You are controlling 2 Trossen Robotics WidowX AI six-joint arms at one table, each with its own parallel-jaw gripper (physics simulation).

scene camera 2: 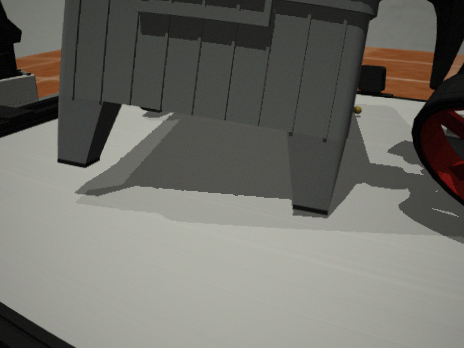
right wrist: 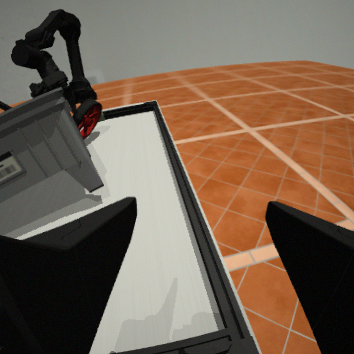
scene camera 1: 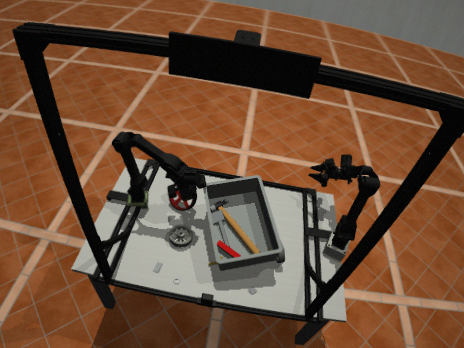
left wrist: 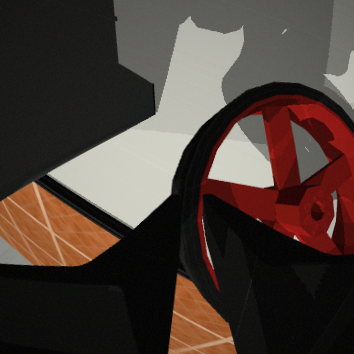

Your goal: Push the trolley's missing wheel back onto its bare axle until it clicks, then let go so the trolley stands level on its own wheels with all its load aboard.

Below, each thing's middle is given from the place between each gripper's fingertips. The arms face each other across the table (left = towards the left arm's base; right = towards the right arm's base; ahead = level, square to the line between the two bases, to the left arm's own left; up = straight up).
I see the grey trolley (scene camera 2: 298,73) 370 mm behind my right hand, 280 mm to the left of it and 80 mm below it. Also, from my right hand: red-spoked wheel (scene camera 2: 429,140) (270 mm behind, 610 mm to the left, 120 mm below).
The red-spoked wheel is 6 cm to the left of my left hand and 4 cm below it. Round my left hand: grey trolley: 10 cm behind, 27 cm to the right.
